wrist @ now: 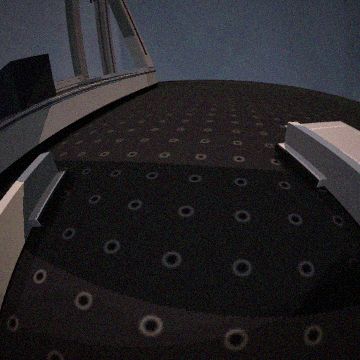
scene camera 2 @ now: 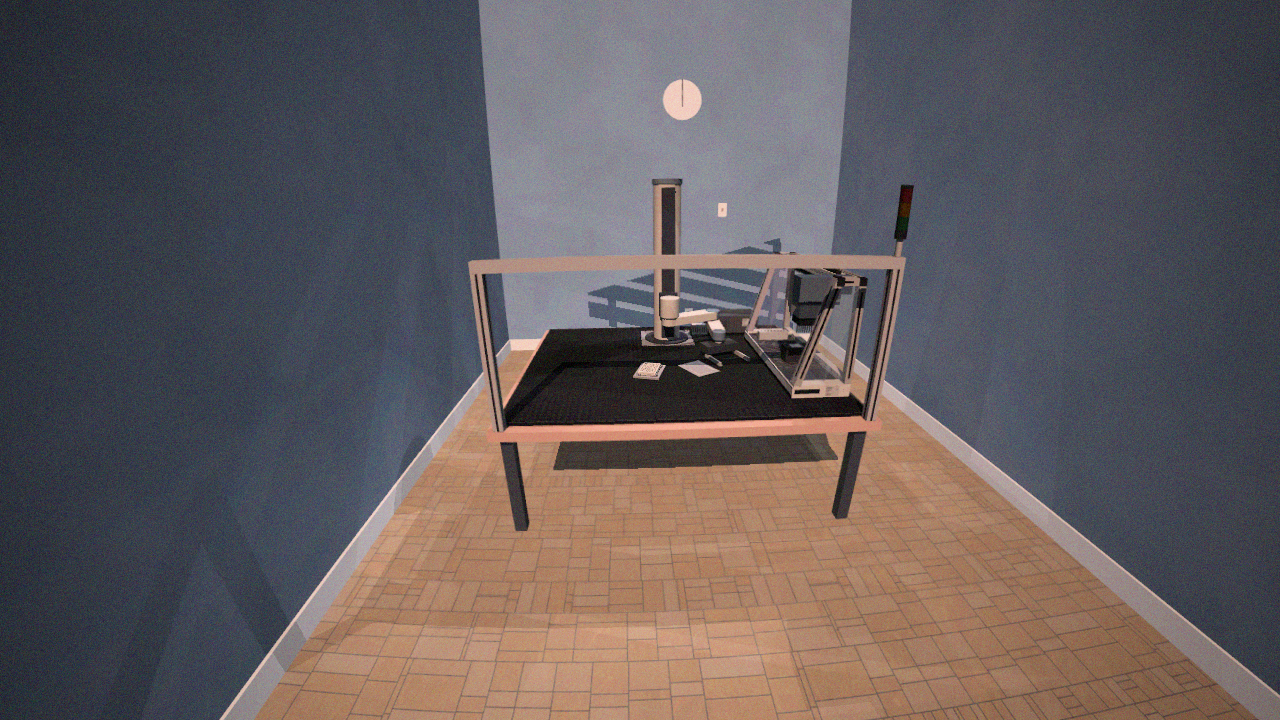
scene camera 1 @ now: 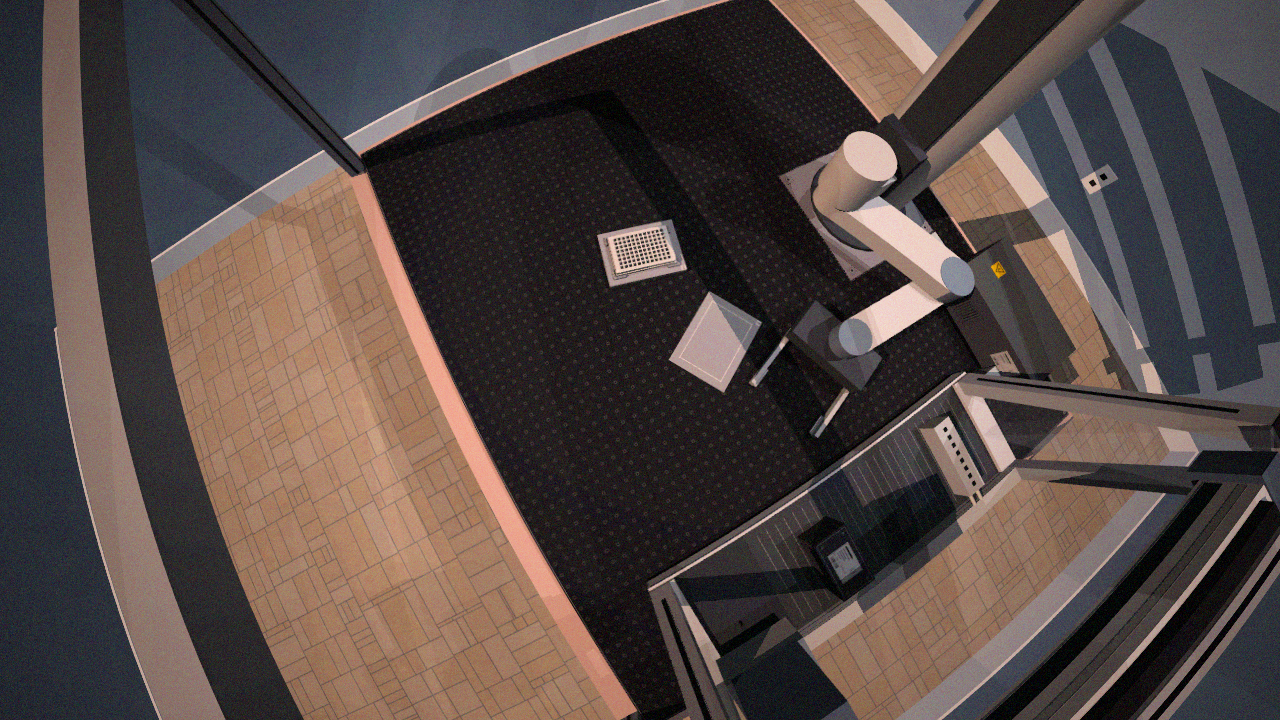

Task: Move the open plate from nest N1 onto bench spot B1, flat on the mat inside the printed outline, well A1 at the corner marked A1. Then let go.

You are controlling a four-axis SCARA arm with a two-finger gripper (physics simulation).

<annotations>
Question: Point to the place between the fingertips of the gripper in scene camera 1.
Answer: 783, 410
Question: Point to a pale square sheet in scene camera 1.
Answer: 718, 337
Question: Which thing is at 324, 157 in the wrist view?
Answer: The gripper.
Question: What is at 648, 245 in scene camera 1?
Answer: A well plate.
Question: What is the gripper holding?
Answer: Nothing.
</annotations>
